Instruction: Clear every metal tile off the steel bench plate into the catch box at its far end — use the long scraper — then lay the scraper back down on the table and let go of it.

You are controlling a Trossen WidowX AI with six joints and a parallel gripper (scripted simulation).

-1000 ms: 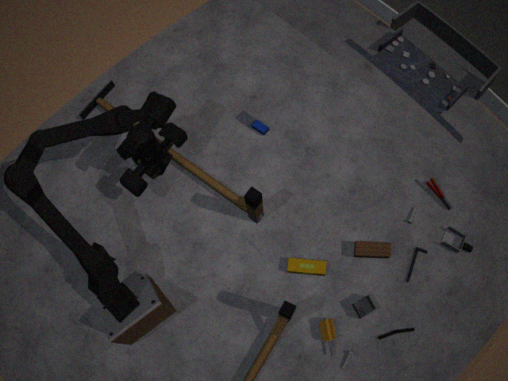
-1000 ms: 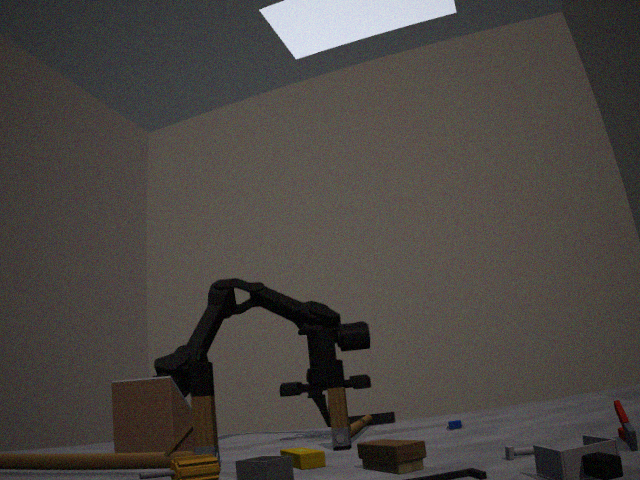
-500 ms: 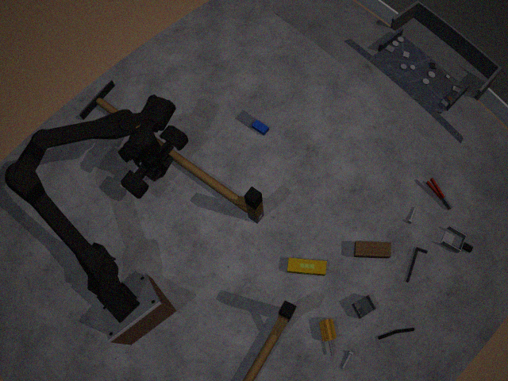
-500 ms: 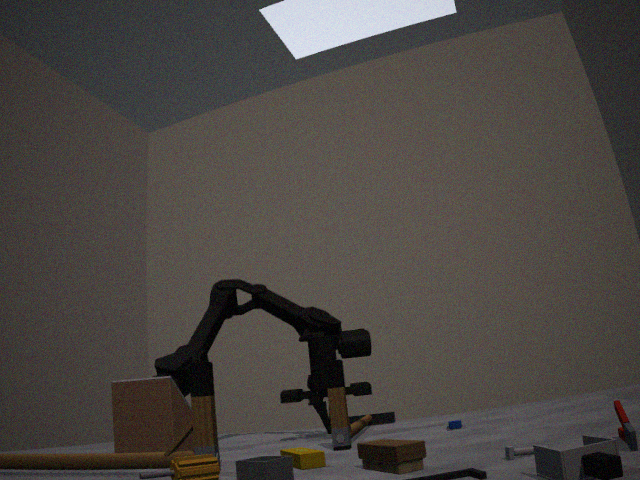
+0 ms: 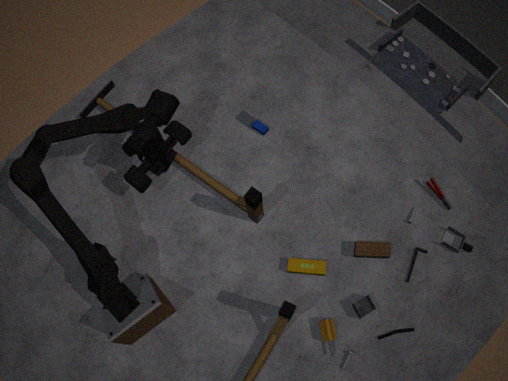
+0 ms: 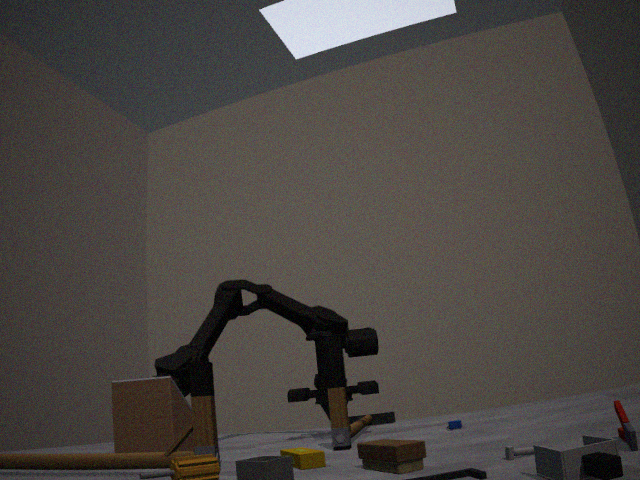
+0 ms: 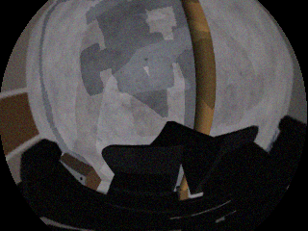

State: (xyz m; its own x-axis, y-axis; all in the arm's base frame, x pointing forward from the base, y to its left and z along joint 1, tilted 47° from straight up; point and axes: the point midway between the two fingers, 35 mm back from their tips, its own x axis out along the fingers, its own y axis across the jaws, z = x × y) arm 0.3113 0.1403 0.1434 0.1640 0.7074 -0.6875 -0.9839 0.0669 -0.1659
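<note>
The long scraper lies 4 cm ahead of my gripper tip, 3 cm to the left of it and 5 cm above it. Also, from my gripper tip: grey box (5 cm ahead, 58 cm to the right); yellow-handled tool (5 cm behind, 56 cm to the right, 1 cm above); yellow block (4 cm ahead, 42 cm to the right).
</note>
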